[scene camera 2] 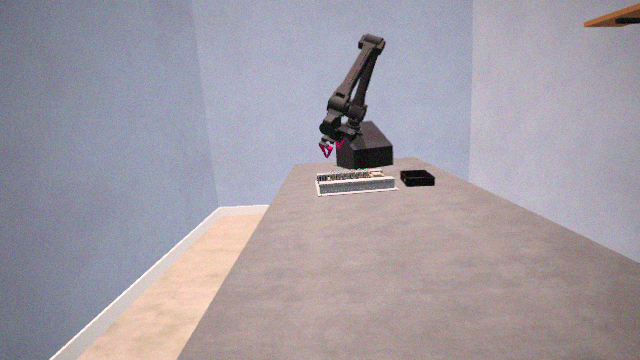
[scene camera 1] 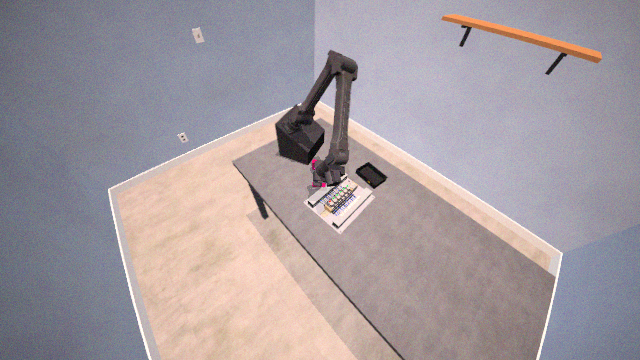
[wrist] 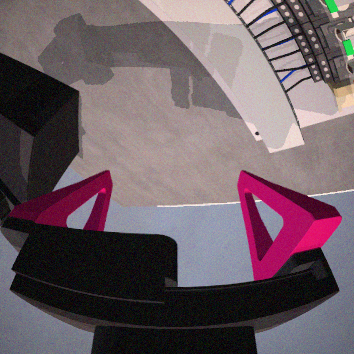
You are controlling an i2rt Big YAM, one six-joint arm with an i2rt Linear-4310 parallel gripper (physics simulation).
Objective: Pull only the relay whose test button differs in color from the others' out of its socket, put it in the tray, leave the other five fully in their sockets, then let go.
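Frame: origin at the arm's base, x down, y back, z left, level; metres.
Seen in the pictures: gripper, fingertip midpoint: [scene camera 2: 332, 152] [scene camera 1: 313, 177] [wrist: 174, 177]; arm's base, link origin: [scene camera 1: 292, 126] [wrist: 1, 195].
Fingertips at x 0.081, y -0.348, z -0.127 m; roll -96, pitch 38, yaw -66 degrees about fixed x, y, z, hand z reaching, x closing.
Pixels of each thing's top centre, then the offset from my fingertips to it. "pt": a spot on its surface instead.
- white panel, surface spot: [scene camera 1: 319, 215] pt dx +0.126, dy -0.140, dz -0.079 m
- relay with a red button, top centre: [scene camera 1: 331, 202] dx +0.059, dy -0.148, dz -0.007 m
- black tray, top centre: [scene camera 2: 416, 173] [scene camera 1: 371, 173] dx +0.093, dy -0.149, dz +0.352 m
A row of relays [scene camera 1: 341, 196] [wrist: 342, 37] sits in sockets on a white panel [scene camera 1: 319, 215] [scene camera 2: 357, 187]. Green test buttons show on several; the wrist view shows two green buttons at its top right. A relay with a red button [scene camera 1: 329, 202] stands at the row's near-left end in scene camera 1; it does not show in the wrist view. The black tray [scene camera 1: 371, 175] [scene camera 2: 419, 181] stands beside the panel. My gripper [scene camera 1: 317, 174] [scene camera 2: 333, 151] [wrist: 174, 177] is open with magenta fingers, tilted, above the table on the base side of the panel. Nothing is between its fingers.
My black base block [scene camera 1: 300, 142] [scene camera 2: 367, 156] stands behind the panel at the table's far end. White wire ducts [scene camera 1: 352, 209] [wrist: 250, 75] run along both sides of the relay row. An orange shelf [scene camera 1: 520, 36] is on the wall, away from the arm.
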